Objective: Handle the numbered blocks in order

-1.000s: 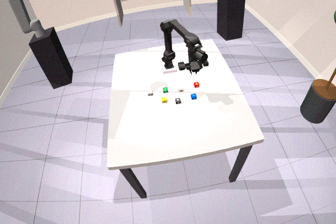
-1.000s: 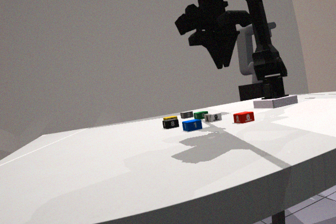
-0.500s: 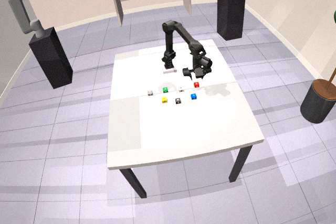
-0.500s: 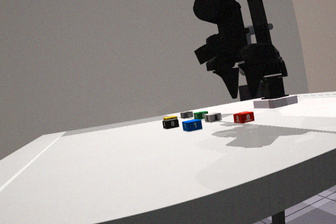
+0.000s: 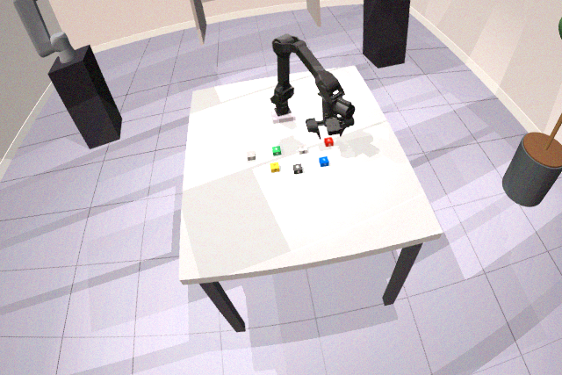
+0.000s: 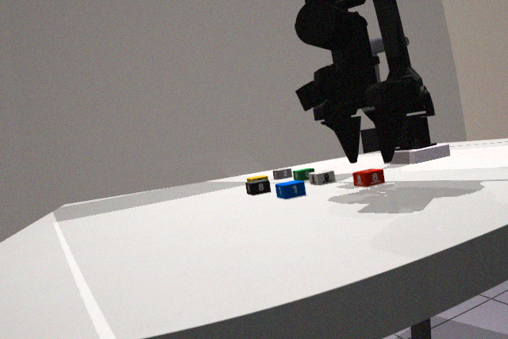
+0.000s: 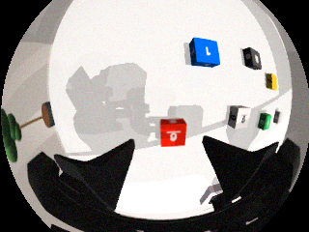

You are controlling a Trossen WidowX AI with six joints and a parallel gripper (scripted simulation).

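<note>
Right now my gripper tip is 20 mm above the red block and 10 mm to the left of it. The rest, counted from my gripper tip: black block: 170 mm to the right, 90 mm ahead, 20 mm below; white-grey block: 120 mm to the right, 20 mm below; blue block: 100 mm ahead, 70 mm to the right, 20 mm below.
</note>
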